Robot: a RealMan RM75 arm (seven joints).
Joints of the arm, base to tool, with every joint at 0 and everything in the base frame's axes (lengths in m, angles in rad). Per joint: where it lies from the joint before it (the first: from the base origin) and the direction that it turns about. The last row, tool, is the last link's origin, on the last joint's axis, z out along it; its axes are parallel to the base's.
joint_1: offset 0 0 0.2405 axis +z
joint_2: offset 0 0 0 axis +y
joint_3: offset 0 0 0.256 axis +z
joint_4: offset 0 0 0 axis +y
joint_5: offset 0 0 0.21 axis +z
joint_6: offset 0 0 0 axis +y
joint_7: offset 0 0 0.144 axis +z
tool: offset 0 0 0
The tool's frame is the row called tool.
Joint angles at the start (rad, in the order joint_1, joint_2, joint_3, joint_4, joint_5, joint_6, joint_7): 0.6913 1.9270 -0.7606 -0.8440 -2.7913 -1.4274 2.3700
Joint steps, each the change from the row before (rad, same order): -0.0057 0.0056 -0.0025 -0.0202 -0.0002 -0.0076 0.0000; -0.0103 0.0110 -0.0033 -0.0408 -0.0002 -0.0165 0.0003; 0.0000 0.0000 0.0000 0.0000 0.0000 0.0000 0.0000; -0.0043 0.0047 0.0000 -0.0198 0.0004 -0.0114 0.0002; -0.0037 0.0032 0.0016 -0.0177 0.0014 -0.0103 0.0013; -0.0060 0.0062 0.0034 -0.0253 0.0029 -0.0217 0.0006; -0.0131 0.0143 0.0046 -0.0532 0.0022 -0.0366 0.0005; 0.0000 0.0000 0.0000 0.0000 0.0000 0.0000 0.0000; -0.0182 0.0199 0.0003 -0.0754 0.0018 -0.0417 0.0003; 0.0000 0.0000 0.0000 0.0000 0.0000 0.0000 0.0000; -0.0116 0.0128 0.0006 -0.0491 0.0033 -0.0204 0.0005
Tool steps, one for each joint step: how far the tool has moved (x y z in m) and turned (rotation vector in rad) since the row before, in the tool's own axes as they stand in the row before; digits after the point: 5 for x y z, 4 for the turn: 0.00015 0.00091 -0.00140 0.0027 -0.0029 -0.0047; -0.00008 0.00202 -0.00322 0.0044 -0.0070 -0.0087; 0.00000 0.00000 0.00000 0.0000 0.0000 0.0000; -0.00002 0.00115 -0.00196 -0.0003 -0.0027 -0.0033; -0.00016 0.00066 -0.00219 -0.0003 -0.0042 -0.0005; 0.00088 0.00214 -0.00264 -0.0076 -0.0015 -0.0005; 0.00173 0.00391 -0.00503 -0.0073 -0.0048 -0.0040; 0.00000 0.00000 0.00000 0.0000 0.0000 0.0000; 0.00154 0.00521 -0.00708 -0.0004 -0.0097 -0.0114; 0.00000 0.00000 0.00000 0.0000 0.0000 0.0000; 0.00017 0.00305 -0.00484 0.0034 -0.0129 -0.0069
